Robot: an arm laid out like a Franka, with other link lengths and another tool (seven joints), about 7 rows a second.
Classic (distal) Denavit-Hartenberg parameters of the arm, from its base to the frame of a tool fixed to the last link. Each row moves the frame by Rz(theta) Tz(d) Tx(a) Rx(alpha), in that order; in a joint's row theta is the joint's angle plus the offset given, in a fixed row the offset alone. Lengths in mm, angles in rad.
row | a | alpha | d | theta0
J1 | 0 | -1.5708 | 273.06 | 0
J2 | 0 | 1.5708 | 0 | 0
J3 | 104.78 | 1.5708 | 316 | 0
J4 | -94.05 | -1.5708 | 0 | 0
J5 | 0 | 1.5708 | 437.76 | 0
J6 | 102.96 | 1.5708 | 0 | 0
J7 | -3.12 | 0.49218 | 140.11 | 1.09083
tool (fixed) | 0 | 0 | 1.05 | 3.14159
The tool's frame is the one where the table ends.
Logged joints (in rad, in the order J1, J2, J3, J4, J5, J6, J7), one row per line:
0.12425 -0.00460 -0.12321 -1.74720 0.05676 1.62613 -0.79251
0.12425 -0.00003 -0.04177 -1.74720 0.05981 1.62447 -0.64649
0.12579 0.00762 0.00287 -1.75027 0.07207 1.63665 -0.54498
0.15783 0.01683 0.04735 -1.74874 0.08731 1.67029 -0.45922
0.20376 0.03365 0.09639 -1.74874 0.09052 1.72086 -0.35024
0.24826 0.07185 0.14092 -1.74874 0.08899 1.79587 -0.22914
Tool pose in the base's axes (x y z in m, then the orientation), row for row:
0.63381 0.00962 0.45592 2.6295 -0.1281 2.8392
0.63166 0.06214 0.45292 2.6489 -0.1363 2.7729
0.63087 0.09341 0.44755 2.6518 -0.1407 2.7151
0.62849 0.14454 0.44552 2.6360 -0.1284 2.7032
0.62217 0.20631 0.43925 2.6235 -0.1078 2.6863
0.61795 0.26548 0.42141 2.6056 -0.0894 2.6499
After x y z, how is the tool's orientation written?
As angles about the fixed x, y, z axes (roll, pitch, yaw), in radians.
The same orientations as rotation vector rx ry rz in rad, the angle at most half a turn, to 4 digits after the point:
-0.4998 -2.9474 -0.8025
-0.6007 -2.9407 -0.7794
-0.6890 -2.9313 -0.7803
-0.7064 -2.9400 -0.8046
0.7234 2.9313 0.8161
0.7617 2.8850 0.8272

